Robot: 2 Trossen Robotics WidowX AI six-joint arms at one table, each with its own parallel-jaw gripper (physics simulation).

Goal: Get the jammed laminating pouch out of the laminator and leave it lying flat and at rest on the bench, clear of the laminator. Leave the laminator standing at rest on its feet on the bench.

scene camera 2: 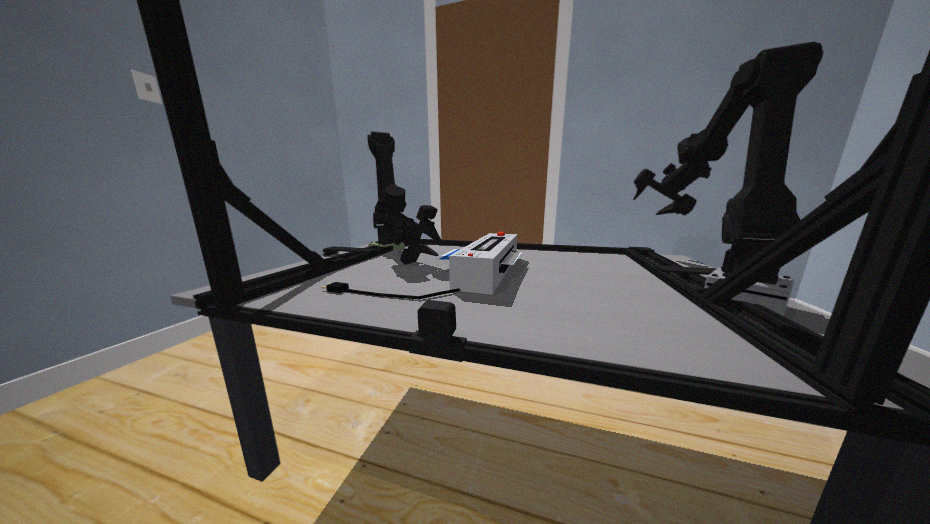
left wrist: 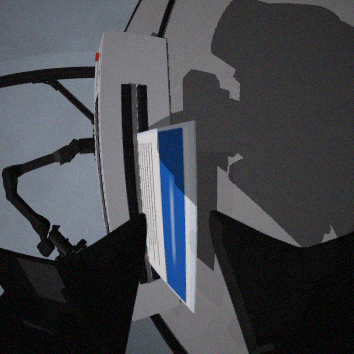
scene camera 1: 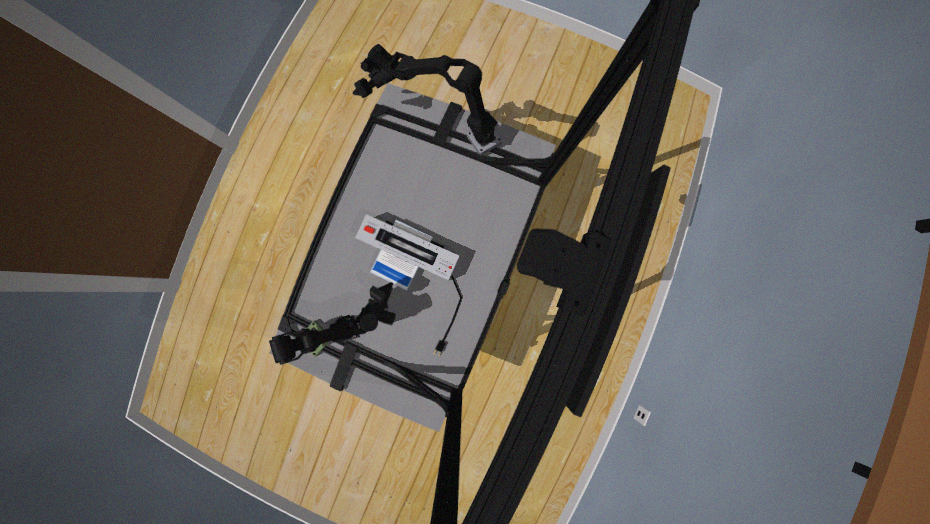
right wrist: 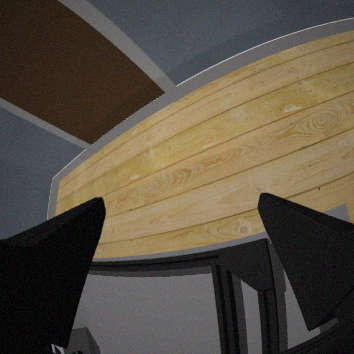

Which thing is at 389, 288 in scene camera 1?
The left gripper.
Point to a laminating pouch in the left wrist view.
165, 157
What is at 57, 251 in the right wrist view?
The right gripper.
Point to a laminating pouch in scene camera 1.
389, 267
